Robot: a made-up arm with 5 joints. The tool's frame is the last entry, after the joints.
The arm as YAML. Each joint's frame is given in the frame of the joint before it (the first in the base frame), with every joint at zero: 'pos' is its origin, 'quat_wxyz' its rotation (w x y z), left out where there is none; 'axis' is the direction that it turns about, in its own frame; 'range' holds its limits. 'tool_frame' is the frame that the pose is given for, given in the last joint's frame.
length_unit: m
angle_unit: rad
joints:
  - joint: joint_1
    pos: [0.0, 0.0, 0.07]
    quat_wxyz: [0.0, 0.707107, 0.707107, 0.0]
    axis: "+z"
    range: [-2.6, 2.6]
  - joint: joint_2
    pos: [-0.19, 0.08, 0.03]
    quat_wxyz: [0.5, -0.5, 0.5, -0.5]
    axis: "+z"
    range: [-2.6, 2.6]
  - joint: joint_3
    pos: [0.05, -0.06, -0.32]
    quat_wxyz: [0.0, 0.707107, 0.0, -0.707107]
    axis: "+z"
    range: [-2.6, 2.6]
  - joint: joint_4
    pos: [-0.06, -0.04, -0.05]
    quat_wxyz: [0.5, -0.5, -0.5, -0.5]
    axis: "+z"
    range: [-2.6, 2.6]
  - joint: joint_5
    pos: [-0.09, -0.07, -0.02]
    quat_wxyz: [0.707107, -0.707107, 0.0, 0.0]
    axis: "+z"
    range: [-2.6, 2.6]
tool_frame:
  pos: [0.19, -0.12, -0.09]
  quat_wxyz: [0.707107, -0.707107, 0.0, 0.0]
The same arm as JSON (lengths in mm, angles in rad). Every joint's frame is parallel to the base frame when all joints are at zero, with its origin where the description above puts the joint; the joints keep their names.
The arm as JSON. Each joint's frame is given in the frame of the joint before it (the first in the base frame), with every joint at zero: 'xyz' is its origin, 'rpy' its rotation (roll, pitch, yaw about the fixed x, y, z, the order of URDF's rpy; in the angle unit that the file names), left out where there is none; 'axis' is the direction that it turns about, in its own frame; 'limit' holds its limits. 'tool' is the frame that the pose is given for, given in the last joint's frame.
{"units": {"length": "mm", "angle": "rad"}, "joints": [
  {"name": "joint_1", "type": "revolute", "origin": {"xyz": [0.0, 0.0, 70.0]}, "axis": [0.0, 0.0, -1.0], "limit": {"lower": -2.6, "upper": 2.6}},
  {"name": "joint_2", "type": "revolute", "origin": {"xyz": [80.0, -190.0, -30.0]}, "axis": [0.0, 1.0, 0.0], "limit": {"lower": -2.6, "upper": 2.6}},
  {"name": "joint_3", "type": "revolute", "origin": {"xyz": [-50.0, -320.0, -60.0]}, "axis": [1.0, 0.0, 0.0], "limit": {"lower": -2.6, "upper": 2.6}},
  {"name": "joint_4", "type": "revolute", "origin": {"xyz": [-50.0, 60.0, 40.0]}, "axis": [0.0, 0.0, -1.0], "limit": {"lower": -2.6, "upper": 2.6}},
  {"name": "joint_5", "type": "revolute", "origin": {"xyz": [-90.0, 70.0, 20.0]}, "axis": [0.0, -1.0, 0.0], "limit": {"lower": -2.6, "upper": 2.6}}
], "tool": {"origin": {"xyz": [190.0, 90.0, -120.0]}}}

